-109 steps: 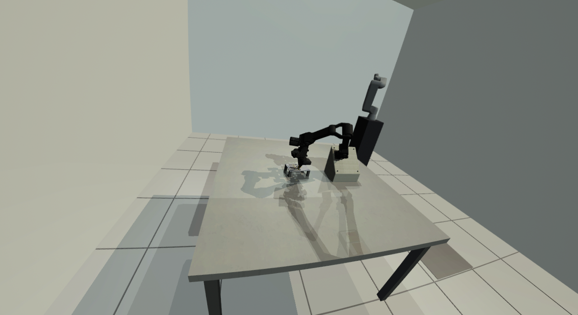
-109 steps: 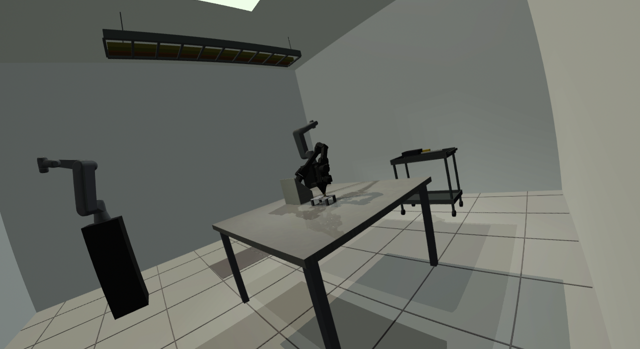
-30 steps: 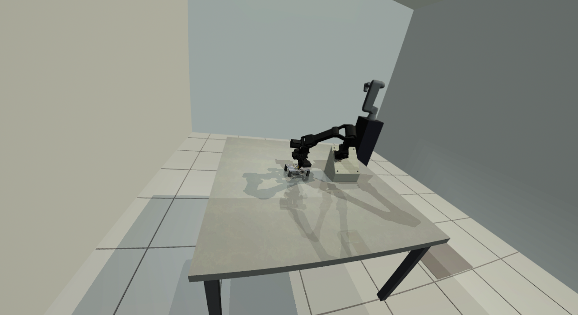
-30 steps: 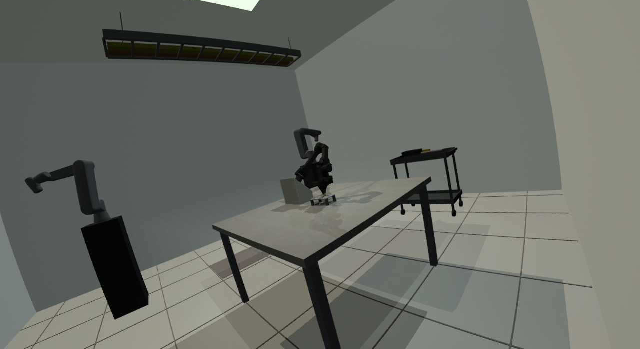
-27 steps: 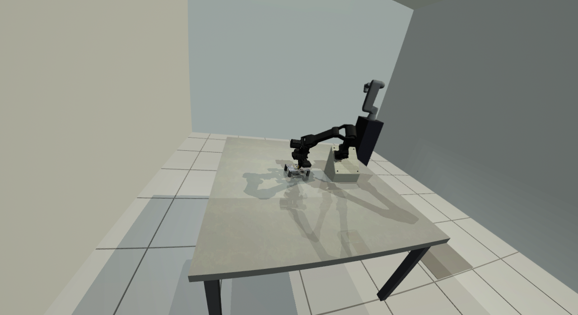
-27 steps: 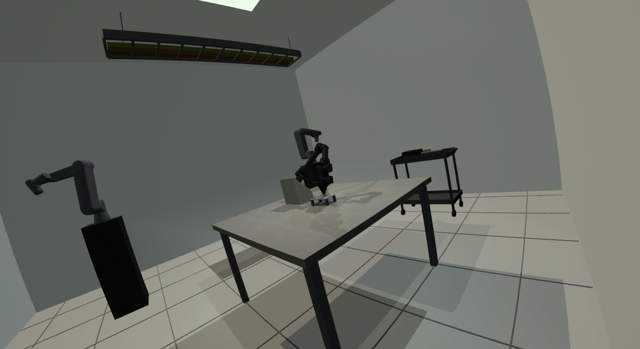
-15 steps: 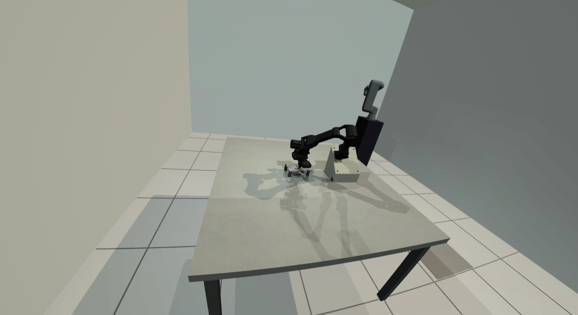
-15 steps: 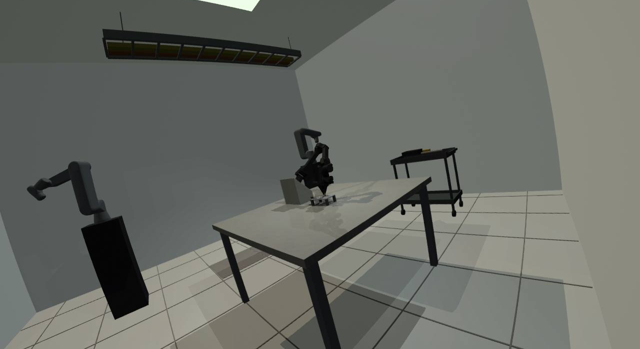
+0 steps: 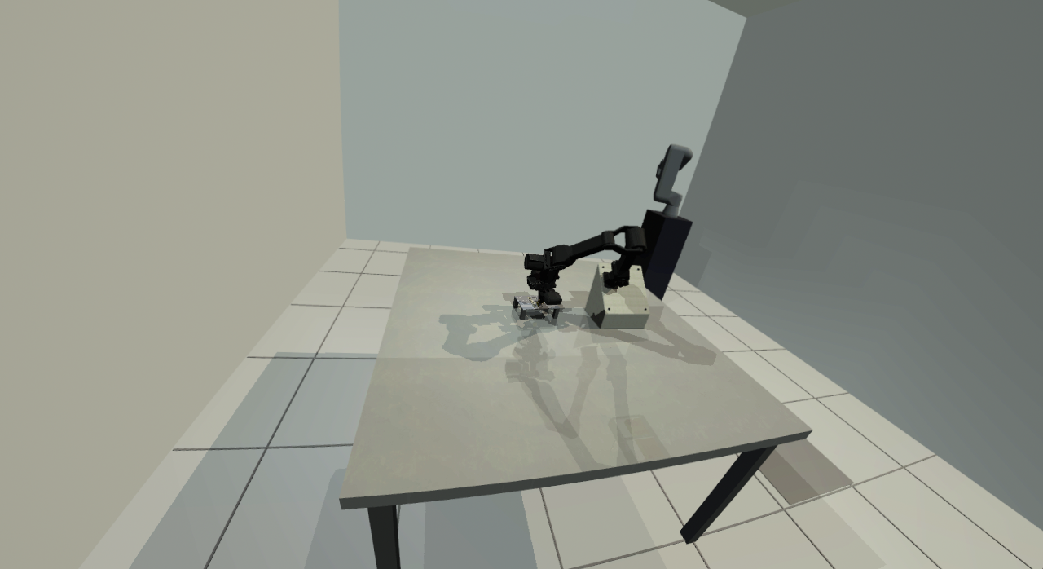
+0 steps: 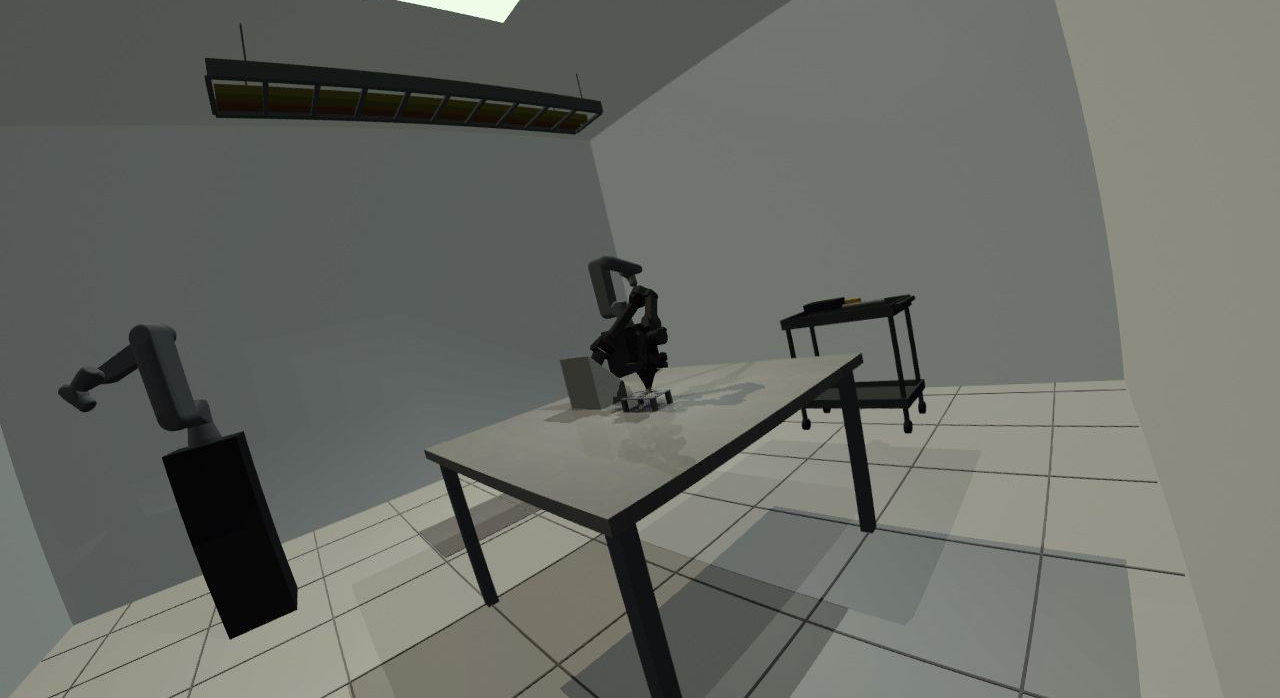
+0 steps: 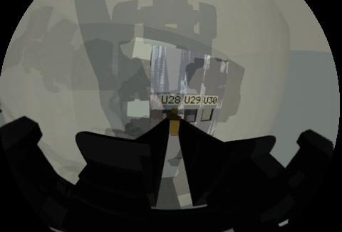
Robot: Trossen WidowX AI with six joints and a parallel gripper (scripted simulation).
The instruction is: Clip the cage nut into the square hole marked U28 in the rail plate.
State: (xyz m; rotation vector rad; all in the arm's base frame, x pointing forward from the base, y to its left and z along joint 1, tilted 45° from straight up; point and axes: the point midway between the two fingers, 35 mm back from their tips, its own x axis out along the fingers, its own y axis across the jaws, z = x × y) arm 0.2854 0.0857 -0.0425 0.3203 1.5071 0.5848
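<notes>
Now: the cage nut 10 mm below my gripper tip.
</notes>
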